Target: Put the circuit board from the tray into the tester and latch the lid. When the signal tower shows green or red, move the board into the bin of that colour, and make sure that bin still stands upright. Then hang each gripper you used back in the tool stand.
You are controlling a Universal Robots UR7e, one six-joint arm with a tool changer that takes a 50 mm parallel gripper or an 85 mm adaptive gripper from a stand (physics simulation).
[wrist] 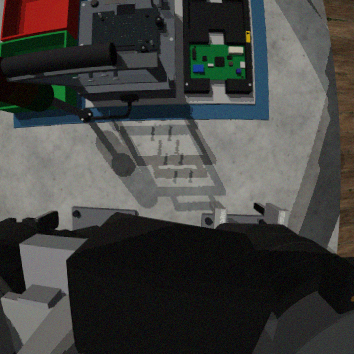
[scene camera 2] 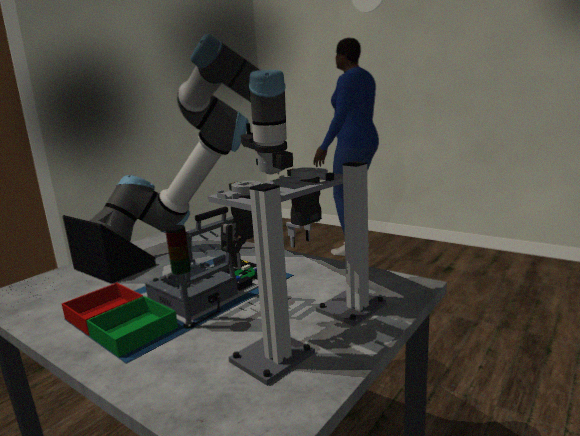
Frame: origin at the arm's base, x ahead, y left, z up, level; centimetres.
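Where they show: arm's base, link origin: (scene camera 2: pixel 107 236).
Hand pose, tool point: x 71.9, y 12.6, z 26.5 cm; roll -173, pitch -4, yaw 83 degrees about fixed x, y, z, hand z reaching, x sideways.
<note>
Each offset is from my tool point to the top centre of the thing. "pt": to the spot under its first point. Level surfaces: height alone.
The circuit board {dx -24.3, dy +7.2, dz -34.6 cm} (scene camera 2: pixel 246 272) (wrist: pixel 217 61) lies in the near nest of the black tray {pt dx -34.2, dy +6.9, dz -35.5 cm} (wrist: pixel 215 15). Beside it is the tester (wrist: pixel 167 60) (scene camera 2: pixel 192 295), its nest bare and its lid raised, with the black handle {dx -12.8, dy -9.2, dz -9.8 cm} (scene camera 2: pixel 211 214) (wrist: pixel 60 62) up. The signal tower {pt dx -11.5, dy -20.2, dz -16.5 cm} (scene camera 2: pixel 179 250) shows dark red and green sections; I cannot tell that any is lit. The red bin {dx -37.1, dy -30.4, dz -32.6 cm} (scene camera 2: pixel 75 316) (wrist: pixel 40 15) and green bin {dx -22.1, dy -29.7, dz -32.6 cm} (scene camera 2: pixel 145 332) stand upright. My arm's bare tool changer (scene camera 2: pixel 268 162) is above the tool stand (scene camera 2: pixel 270 275), with no gripper on it. Two grippers hang in the stand; the right one's fingers are apart.
A blue mat {dz -37.1 cm} (scene camera 2: pixel 250 295) (wrist: pixel 260 60) lies under the tester and tray. The stand's second post {pt dx +15.9, dy +10.5, dz -17.7 cm} (scene camera 2: pixel 356 240) rises at the right, near the table edge. A person in blue (scene camera 2: pixel 356 110) stands behind the table. Dark hardware covers the wrist view's lower part.
</note>
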